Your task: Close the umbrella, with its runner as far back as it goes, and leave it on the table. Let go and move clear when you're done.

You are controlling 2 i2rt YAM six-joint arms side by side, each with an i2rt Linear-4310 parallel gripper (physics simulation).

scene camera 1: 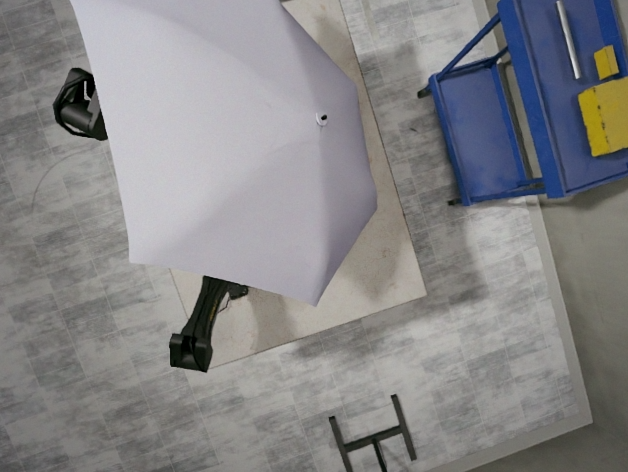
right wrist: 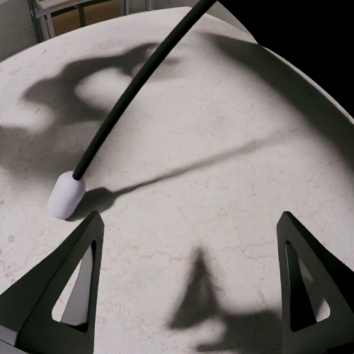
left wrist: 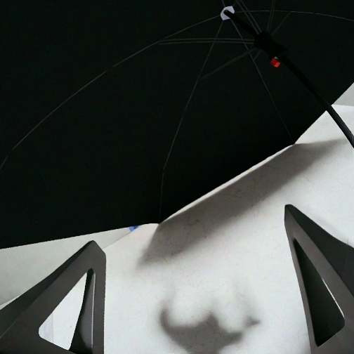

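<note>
The umbrella (scene camera 1: 228,152) is open, its pale canopy spread over much of the table (scene camera 1: 375,263) (left wrist: 225,280) (right wrist: 200,200). In the left wrist view its dark underside with thin ribs shows. The black runner (left wrist: 269,45) with a red button (left wrist: 275,62) sits high on the shaft (left wrist: 312,92) (right wrist: 125,97), near the canopy's top. The white handle (right wrist: 67,195) is low over the table, left of the right fingers. My left gripper (left wrist: 184,235) is open and empty, below the canopy's edge. My right gripper (right wrist: 191,219) is open and empty, beside the handle. Both grippers are hidden under the canopy in the scene view.
The canopy overhangs the table and covers much of both arms in the scene view. A blue cart (scene camera 1: 552,126) with yellow boxes (scene camera 1: 609,119) stands at the right. A dark metal stand (scene camera 1: 373,439) is on the floor at the bottom. A shelf unit shows behind the table in the right wrist view.
</note>
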